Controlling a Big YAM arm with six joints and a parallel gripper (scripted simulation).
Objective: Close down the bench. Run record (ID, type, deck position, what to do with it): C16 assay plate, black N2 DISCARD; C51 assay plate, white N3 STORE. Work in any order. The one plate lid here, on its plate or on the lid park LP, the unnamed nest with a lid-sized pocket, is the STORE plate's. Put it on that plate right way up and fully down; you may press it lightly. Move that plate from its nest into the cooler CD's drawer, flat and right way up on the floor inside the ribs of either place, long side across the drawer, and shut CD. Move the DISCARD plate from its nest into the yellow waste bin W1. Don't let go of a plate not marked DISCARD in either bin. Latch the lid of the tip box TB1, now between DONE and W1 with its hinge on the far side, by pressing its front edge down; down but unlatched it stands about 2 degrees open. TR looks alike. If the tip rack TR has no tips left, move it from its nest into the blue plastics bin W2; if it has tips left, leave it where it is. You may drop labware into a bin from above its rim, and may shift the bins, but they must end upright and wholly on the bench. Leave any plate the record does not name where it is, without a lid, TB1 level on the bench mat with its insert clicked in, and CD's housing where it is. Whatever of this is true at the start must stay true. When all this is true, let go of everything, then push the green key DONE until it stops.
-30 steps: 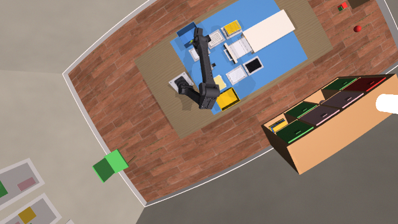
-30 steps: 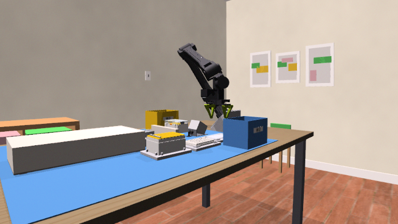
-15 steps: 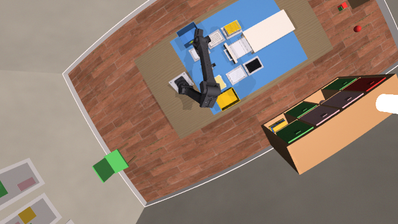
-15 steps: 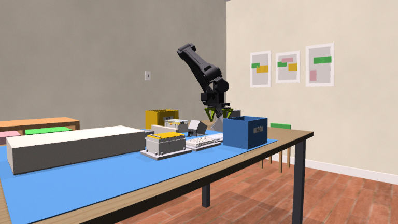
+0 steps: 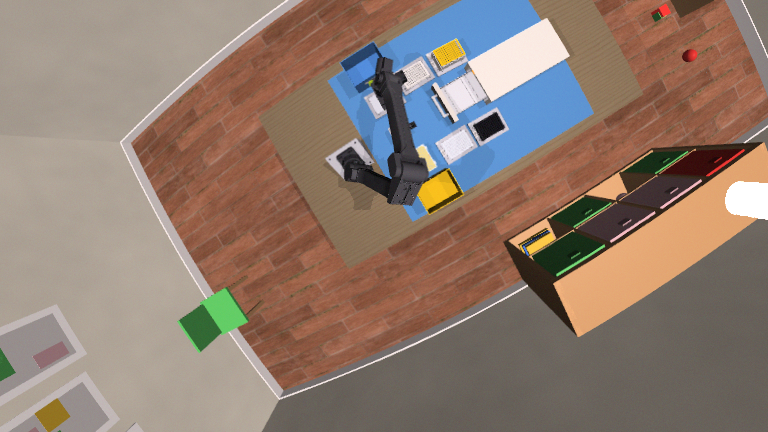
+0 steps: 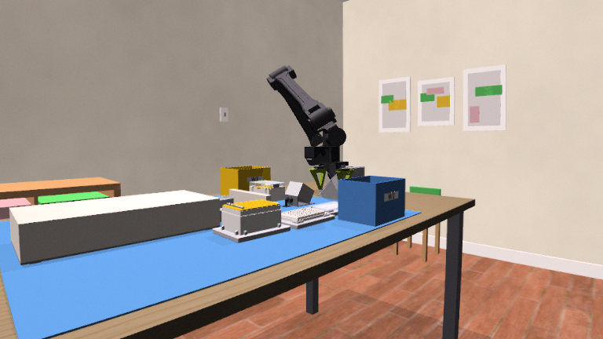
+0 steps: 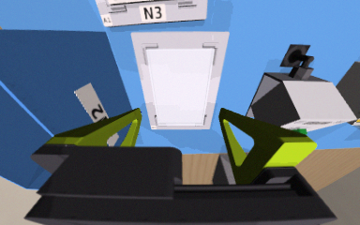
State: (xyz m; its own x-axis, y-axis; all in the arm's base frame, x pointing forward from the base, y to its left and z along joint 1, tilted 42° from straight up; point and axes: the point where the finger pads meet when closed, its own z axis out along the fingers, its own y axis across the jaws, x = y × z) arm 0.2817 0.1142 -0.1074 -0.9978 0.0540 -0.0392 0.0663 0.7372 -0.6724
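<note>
My hand is 6 cm above the plate lid. Round my hand: lid park: 7 cm below; then DONE key box: 3 cm behind, 17 cm to the right, 2 cm below; then blue bin W2: 16 cm to the left, 4 cm below.
</note>
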